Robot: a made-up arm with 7 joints. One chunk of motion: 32 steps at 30 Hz.
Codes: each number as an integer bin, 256 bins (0 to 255) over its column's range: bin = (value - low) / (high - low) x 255, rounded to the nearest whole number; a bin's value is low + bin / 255 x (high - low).
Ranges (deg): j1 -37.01..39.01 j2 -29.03..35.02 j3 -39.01..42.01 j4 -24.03..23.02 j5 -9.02..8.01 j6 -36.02..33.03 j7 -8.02..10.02
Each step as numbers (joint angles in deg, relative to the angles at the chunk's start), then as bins.
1 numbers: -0.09 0.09 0.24 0.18 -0.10 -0.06 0.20
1 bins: 124 116 124 131 134 133 116
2 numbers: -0.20 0.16 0.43 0.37 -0.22 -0.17 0.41
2 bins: 123 116 124 132 132 132 119
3 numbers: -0.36 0.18 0.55 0.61 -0.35 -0.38 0.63
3 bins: 123 116 125 134 130 132 122
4 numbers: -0.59 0.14 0.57 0.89 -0.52 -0.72 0.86
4 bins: 122 116 125 135 127 130 126
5 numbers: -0.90 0.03 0.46 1.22 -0.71 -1.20 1.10
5 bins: 121 116 124 137 124 129 129
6 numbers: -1.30 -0.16 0.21 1.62 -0.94 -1.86 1.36
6 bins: 120 115 123 139 121 126 133
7 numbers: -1.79 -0.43 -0.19 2.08 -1.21 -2.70 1.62
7 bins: 118 114 122 142 117 123 136
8 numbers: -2.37 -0.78 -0.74 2.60 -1.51 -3.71 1.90
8 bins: 116 112 120 144 112 119 140
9 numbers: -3.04 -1.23 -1.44 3.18 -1.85 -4.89 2.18
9 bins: 114 111 118 147 107 115 144
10 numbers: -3.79 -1.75 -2.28 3.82 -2.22 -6.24 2.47
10 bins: 111 109 116 151 102 110 148
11 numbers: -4.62 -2.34 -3.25 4.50 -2.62 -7.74 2.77
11 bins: 109 106 113 155 96 104 153
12 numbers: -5.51 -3.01 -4.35 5.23 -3.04 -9.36 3.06
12 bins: 106 104 109 159 90 98 157
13 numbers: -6.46 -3.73 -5.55 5.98 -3.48 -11.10 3.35
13 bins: 102 101 105 163 83 92 161
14 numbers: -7.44 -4.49 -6.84 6.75 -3.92 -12.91 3.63
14 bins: 99 98 101 167 76 85 165
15 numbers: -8.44 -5.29 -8.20 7.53 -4.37 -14.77 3.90
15 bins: 96 95 97 171 70 78 168
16 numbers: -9.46 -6.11 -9.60 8.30 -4.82 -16.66 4.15
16 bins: 92 91 93 175 63 71 172
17 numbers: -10.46 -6.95 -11.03 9.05 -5.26 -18.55 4.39
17 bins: 89 88 88 179 56 65 175
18 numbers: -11.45 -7.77 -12.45 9.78 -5.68 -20.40 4.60
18 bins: 86 85 84 183 50 58 178
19 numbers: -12.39 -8.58 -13.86 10.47 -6.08 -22.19 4.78
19 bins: 83 81 79 187 44 51 181
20 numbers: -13.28 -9.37 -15.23 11.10 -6.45 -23.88 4.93
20 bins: 80 78 75 190 38 45 183
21 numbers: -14.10 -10.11 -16.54 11.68 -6.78 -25.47 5.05
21 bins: 77 75 71 194 34 39 185
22 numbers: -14.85 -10.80 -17.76 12.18 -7.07 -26.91 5.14
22 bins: 74 73 67 196 29 34 186
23 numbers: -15.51 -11.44 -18.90 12.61 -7.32 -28.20 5.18
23 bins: 72 70 63 199 25 29 187
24 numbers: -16.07 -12.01 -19.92 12.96 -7.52 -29.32 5.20
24 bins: 70 68 60 200 22 25 187
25 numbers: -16.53 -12.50 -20.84 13.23 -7.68 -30.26 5.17
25 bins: 69 66 57 202 20 21 186
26 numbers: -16.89 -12.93 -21.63 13.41 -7.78 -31.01 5.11
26 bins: 67 64 55 203 19 19 186
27 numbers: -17.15 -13.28 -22.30 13.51 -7.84 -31.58 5.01
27 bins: 67 63 53 203 18 16 184
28 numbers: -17.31 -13.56 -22.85 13.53 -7.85 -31.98 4.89
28 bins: 66 62 51 204 18 15 182
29 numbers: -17.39 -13.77 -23.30 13.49 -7.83 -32.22 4.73
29 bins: 66 61 49 203 18 14 180
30 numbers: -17.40 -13.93 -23.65 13.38 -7.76 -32.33 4.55
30 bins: 66 60 48 203 19 14 178
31 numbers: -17.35 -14.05 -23.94 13.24 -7.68 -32.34 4.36
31 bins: 66 60 47 202 20 14 175
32 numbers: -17.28 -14.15 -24.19 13.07 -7.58 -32.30 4.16
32 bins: 66 59 47 201 22 14 172
